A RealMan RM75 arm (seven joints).
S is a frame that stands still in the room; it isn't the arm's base.
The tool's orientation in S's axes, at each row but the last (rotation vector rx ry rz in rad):
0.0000 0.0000 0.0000
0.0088 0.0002 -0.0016
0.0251 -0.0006 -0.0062
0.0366 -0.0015 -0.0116
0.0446 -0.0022 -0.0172
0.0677 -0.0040 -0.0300
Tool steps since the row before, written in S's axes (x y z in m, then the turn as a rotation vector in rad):
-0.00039 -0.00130 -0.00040 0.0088 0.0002 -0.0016
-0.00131 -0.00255 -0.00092 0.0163 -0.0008 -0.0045
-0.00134 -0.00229 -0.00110 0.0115 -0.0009 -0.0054
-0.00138 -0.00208 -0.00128 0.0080 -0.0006 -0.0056
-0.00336 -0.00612 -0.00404 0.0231 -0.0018 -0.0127
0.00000 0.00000 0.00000 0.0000 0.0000 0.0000
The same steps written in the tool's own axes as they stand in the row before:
-0.00039 -0.00130 -0.00040 0.0088 0.0002 -0.0016
-0.00131 -0.00256 -0.00090 0.0163 -0.0008 -0.0045
-0.00133 -0.00233 -0.00104 0.0115 -0.0010 -0.0054
-0.00136 -0.00214 -0.00120 0.0080 -0.0007 -0.0056
-0.00326 -0.00635 -0.00375 0.0231 -0.0020 -0.0127
0.00000 0.00000 0.00000 0.0000 0.0000 0.0000

